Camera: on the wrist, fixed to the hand. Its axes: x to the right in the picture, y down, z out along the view.
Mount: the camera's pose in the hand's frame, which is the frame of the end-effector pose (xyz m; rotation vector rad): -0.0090 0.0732 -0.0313 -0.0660 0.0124 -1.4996
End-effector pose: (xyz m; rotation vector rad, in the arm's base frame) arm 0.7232 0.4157 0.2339 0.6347 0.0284 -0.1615
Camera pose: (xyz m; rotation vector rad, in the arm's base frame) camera 0.7267 0.4936 0.2524 0.4332 0.5237 -1.5939
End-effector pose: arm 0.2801 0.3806 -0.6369 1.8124 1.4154 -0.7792
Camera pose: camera 0.3506 0.3895 -0.6000 0.3932 2.6714 -1.3178
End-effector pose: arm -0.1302 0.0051 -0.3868 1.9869 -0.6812 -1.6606
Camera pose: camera -0.1065 -0.0446 -0.3286 -1.9175 -0.9137 1.6633
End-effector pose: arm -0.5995 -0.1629 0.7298 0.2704 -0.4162 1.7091
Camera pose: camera -0.6681 -0.1682 0.6888 0.3775 -0.1438 0.2259
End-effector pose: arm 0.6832 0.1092 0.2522 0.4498 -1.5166 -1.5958
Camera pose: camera 0.7364 0.1051 0.3119 -1.5780 0.8824 2.2916
